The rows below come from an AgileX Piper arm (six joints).
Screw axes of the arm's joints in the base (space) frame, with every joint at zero. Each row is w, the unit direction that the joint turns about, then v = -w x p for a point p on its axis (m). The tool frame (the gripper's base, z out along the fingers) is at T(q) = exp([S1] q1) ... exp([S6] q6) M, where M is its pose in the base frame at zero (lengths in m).
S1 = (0, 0, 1, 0, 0, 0)
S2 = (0, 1, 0, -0.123, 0, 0)
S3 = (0, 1, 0, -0.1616, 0, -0.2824)
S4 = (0.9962, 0, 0.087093, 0, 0.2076, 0)
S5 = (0, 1, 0, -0.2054, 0, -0.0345)
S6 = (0.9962, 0, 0.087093, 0, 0.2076, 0)
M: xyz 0.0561 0 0.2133 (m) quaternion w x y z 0.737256 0 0.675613 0
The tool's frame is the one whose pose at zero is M.
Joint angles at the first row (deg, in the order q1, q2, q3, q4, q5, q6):
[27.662, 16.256, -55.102, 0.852, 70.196, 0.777]
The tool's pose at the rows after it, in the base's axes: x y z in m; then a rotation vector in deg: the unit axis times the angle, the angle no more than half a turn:
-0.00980 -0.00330 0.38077 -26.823 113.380 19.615
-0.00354 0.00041 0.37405 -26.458 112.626 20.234
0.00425 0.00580 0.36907 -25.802 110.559 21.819
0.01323 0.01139 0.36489 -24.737 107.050 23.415
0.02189 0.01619 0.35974 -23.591 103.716 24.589
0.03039 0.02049 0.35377 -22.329 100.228 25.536
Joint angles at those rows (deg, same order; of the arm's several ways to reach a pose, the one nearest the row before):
[27.663, 15.230, -52.701, 1.106, 68.020, 1.275]
[27.663, 14.985, -50.202, 1.396, 64.908, 1.441]
[27.666, 14.986, -47.581, 2.302, 60.033, 1.577]
[27.661, 14.985, -44.639, 3.100, 53.379, 1.572]
[27.664, 14.986, -41.592, 3.612, 46.805, 1.576]
[27.664, 14.986, -38.351, 3.971, 39.882, 1.577]

